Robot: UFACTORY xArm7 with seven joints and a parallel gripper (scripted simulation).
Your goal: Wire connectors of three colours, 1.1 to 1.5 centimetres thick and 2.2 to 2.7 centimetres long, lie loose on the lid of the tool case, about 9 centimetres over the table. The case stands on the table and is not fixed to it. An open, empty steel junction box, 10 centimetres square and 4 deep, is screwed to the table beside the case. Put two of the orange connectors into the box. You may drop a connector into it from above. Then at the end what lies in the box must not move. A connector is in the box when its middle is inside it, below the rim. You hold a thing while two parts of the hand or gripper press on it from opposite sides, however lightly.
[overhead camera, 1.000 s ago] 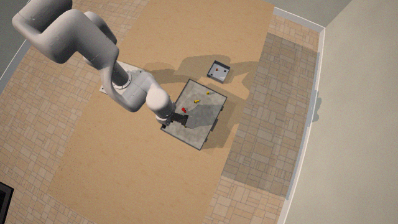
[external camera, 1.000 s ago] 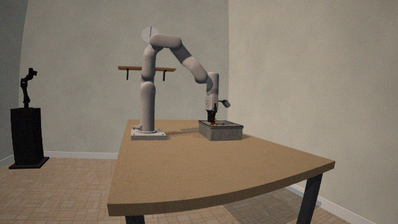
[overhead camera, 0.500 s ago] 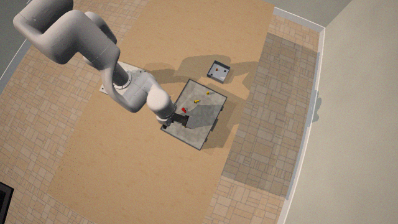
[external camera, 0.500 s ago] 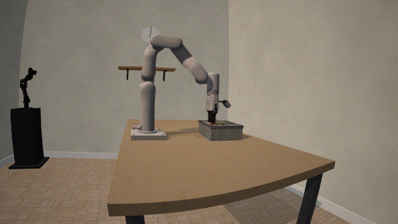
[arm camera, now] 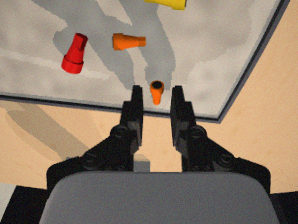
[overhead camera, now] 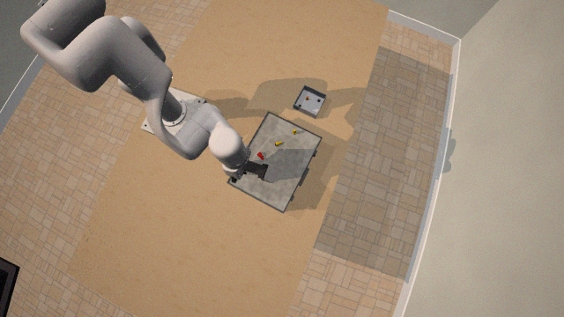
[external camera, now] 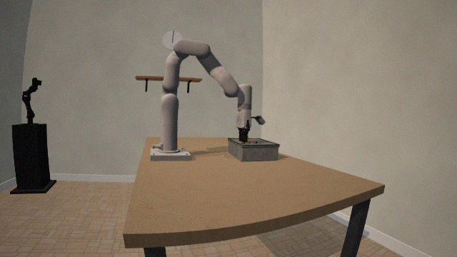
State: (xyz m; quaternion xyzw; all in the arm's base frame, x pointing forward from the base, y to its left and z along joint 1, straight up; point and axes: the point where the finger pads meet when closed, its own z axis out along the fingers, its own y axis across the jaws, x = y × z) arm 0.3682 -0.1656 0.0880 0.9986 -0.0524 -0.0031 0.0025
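Right now the junction box floor is 17 cm ahead of my hand, 34 cm to the left of it and 12 cm below it. From my hand the other things lie so: tool case: 10 cm ahead, 5 cm to the left, 6 cm below; red connector: 4 cm ahead, 6 cm to the left, 3 cm below.
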